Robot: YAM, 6 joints.
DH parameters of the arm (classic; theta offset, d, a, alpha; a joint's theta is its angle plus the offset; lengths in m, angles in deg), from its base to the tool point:
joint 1: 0 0.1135 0.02 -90
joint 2: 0 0 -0.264 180
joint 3: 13.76 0 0.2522 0
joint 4: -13.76 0 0.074 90
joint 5: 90 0 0 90
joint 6: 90 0.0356 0 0
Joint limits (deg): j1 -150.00..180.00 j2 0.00..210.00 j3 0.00..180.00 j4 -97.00..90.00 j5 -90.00..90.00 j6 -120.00..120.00
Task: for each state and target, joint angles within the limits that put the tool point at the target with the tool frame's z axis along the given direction. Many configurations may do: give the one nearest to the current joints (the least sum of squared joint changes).
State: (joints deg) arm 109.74 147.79 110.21 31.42 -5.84 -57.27
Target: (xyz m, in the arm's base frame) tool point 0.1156 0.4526 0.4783 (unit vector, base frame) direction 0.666 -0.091 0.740
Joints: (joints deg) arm 78.60 143.95 155.85 74.82 42.15 -57.27
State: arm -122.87 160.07 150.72 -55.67 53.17 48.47
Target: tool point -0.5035 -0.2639 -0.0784 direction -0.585 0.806 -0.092
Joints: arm -148.78 188.60 152.95 -12.48 82.90 48.47
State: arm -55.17 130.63 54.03 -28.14 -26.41 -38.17
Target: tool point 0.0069 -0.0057 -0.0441 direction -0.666 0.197 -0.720
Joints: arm -22.56 158.49 8.79 15.90 4.22 -38.17
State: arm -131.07 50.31 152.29 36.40 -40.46 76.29
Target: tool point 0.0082 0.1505 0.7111 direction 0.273 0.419 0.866
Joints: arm -89.36 72.47 158.77 29.36 -16.12 76.29
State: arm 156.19 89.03 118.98 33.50 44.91 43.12
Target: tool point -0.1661 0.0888 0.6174 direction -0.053 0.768 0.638
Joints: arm 159.48 74.20 100.10 37.55 44.49 43.12
